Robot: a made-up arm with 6 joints. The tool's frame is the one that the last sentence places.
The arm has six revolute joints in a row. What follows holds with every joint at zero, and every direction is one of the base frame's. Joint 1 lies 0.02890 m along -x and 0.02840 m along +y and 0.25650 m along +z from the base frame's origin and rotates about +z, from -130.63 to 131.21 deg. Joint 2 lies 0.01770 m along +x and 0.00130 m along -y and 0.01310 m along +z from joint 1 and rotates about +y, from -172.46 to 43.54 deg. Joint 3 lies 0.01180 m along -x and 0.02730 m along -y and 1.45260 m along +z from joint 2 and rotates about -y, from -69.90 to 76.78 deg. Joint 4 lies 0.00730 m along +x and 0.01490 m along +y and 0.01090 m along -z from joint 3 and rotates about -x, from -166.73 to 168.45 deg. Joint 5 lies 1.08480 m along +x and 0.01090 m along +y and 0.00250 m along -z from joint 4 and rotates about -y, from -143.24 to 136.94 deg. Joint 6 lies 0.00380 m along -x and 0.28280 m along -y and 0.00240 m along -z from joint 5 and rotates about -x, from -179.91 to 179.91 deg. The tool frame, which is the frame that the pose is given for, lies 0.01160 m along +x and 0.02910 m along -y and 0.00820 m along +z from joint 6; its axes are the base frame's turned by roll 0.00, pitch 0.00 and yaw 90.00 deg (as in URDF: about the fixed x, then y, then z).
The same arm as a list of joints. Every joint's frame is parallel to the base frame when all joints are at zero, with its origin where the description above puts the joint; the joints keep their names.
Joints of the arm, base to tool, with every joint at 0 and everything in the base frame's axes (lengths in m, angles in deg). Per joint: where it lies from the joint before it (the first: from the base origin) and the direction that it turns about. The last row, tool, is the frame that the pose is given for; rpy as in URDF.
joint 1: origin -0.0289 0.0284 0.2565 axis 0 0 1
joint 2: origin 0.0177 -0.0013 0.0131 axis 0 1 0
joint 3: origin -0.0118 -0.0273 1.4526 axis 0 -1 0
joint 4: origin 0.0073 0.0149 -0.0109 axis -1 0 0
joint 5: origin 1.0848 0.0109 -0.0025 axis 0 -1 0
joint 6: origin -0.0038 -0.2828 -0.0024 axis -1 0 0
tool: origin 0.0116 -0.0291 0.0082 rpy 0 0 90
Joint limits (deg, base to tool): -130.63..131.21 -172.46..43.54 -69.9..76.78 -166.73..168.45 -143.24..136.94 -179.91..179.91

